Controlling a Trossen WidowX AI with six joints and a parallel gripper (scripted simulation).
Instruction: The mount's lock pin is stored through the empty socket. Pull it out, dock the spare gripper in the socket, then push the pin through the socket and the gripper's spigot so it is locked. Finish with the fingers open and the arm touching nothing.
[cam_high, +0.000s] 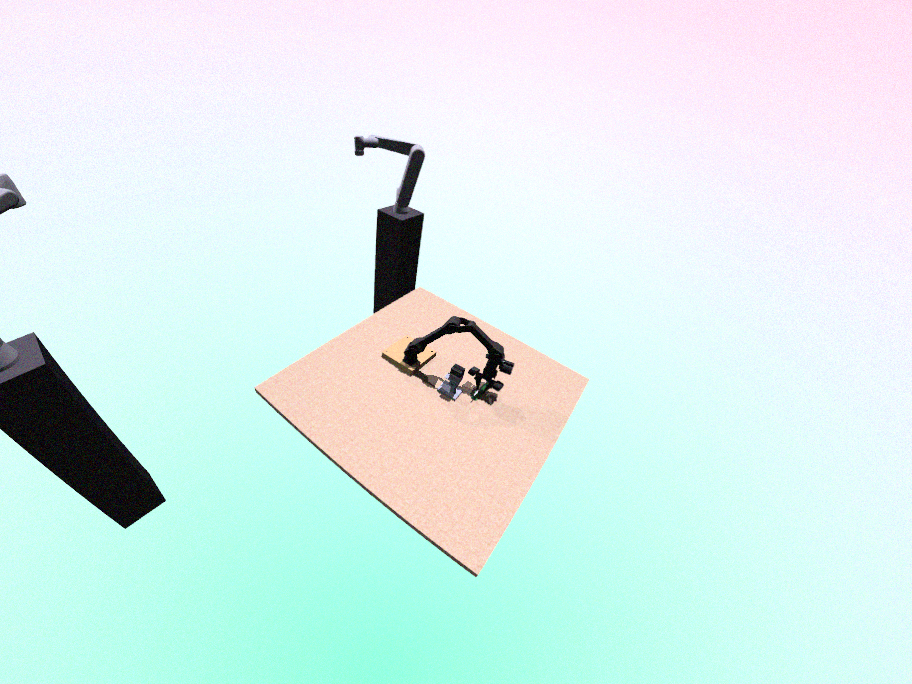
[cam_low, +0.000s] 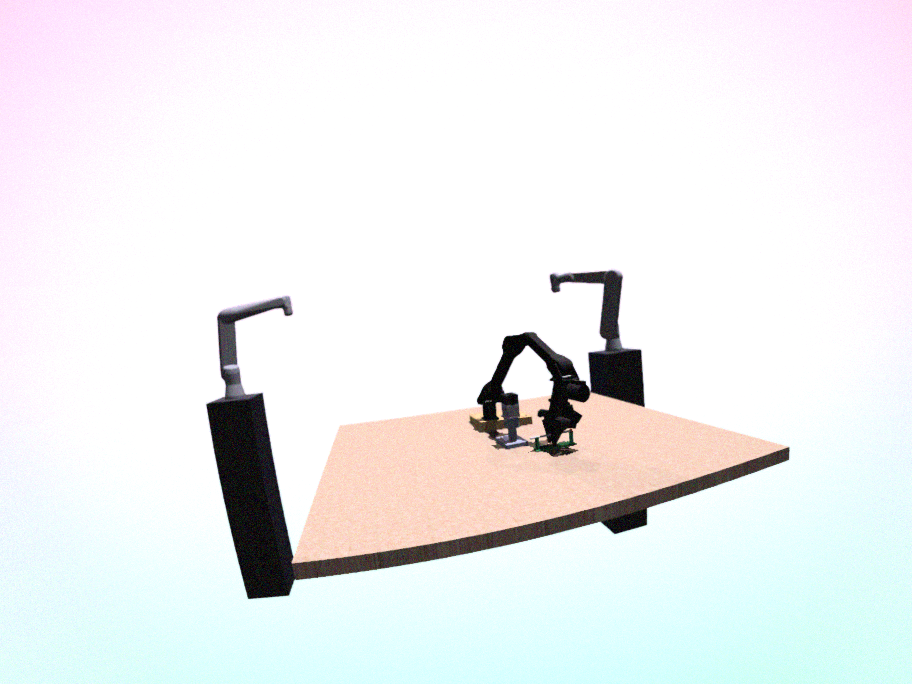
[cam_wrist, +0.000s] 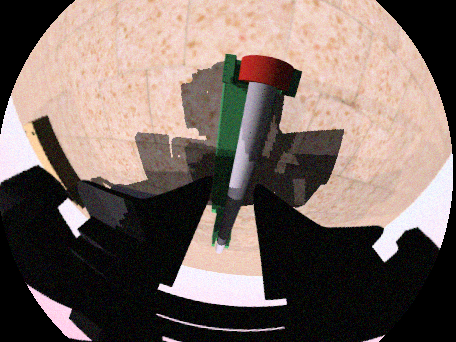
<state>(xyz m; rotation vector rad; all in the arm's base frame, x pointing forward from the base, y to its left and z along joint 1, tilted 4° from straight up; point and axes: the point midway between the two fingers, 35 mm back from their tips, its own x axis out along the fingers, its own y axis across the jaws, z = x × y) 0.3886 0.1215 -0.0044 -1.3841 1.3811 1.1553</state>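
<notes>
Now: gripper tip 1 cm to the right of the green cradle and 1 cm below it. The rest, counted from my gripper tip: spare gripper 11 cm behind, 10 cm to the right, 11 cm above; mount 12 cm behind, 10 cm to the right, 4 cm above.
</notes>
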